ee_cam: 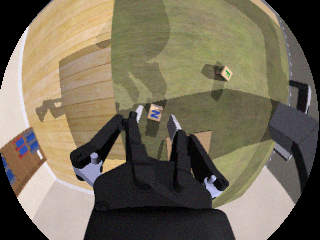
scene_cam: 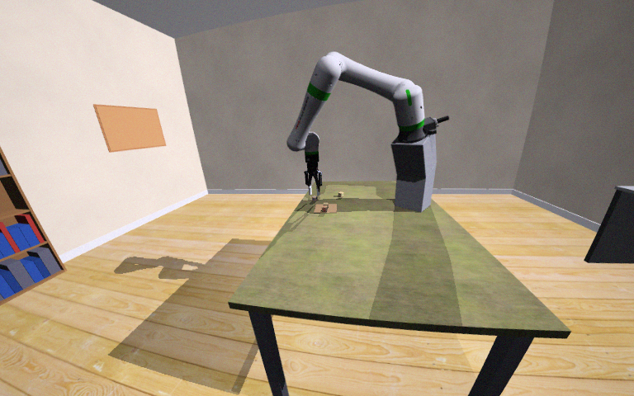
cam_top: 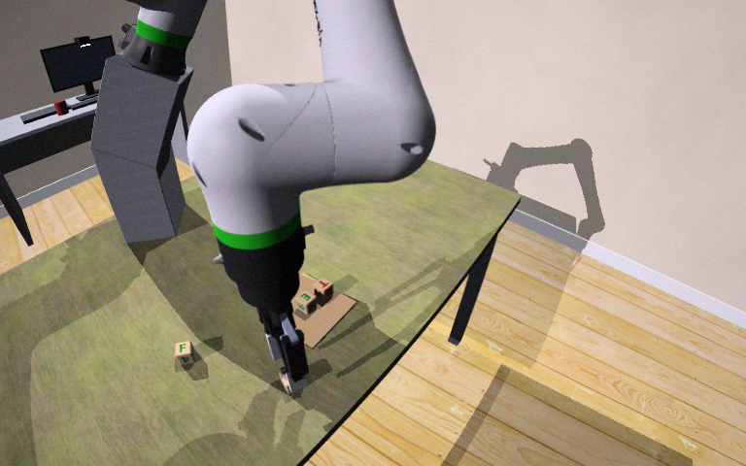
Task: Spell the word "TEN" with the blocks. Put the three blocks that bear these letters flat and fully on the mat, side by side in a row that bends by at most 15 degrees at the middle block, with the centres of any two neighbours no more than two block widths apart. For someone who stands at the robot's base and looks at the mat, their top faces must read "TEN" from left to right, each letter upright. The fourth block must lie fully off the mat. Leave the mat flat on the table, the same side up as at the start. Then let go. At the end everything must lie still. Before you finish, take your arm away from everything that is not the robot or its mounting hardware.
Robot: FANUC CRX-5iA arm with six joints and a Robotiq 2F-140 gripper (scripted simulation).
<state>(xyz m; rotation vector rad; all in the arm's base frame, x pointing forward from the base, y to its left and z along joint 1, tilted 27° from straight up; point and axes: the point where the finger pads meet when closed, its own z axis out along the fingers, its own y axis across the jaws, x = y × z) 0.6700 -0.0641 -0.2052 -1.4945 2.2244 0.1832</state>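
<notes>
My hand is 60 mm above the N block. Also, from my hand: mat 100 mm behind, 140 mm to the left, 70 mm below; then F block 180 mm behind, 100 mm to the right, 60 mm below.
</notes>
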